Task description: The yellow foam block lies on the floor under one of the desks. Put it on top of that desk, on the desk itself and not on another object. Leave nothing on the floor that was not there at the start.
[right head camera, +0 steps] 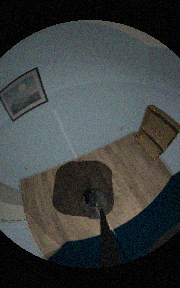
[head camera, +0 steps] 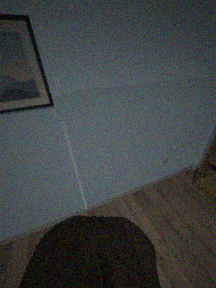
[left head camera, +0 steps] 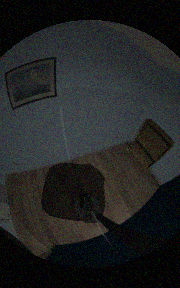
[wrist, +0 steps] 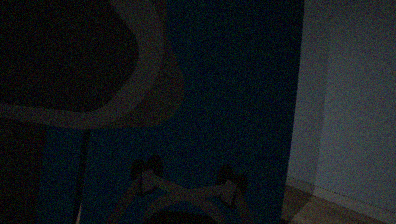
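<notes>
The yellow foam block does not show in these views, and I cannot make out a desk in them. My gripper is in the lower middle of the wrist view. Its two dark fingertips stand wide apart with nothing between them, so it is open. A large dark blue surface lies behind the fingers. The views are dark and grainy.
A dark blue partition stands close by. A low wooden bookcase stands against the blue wall. A framed picture hangs there. A dark rounded shape covers part of the floor.
</notes>
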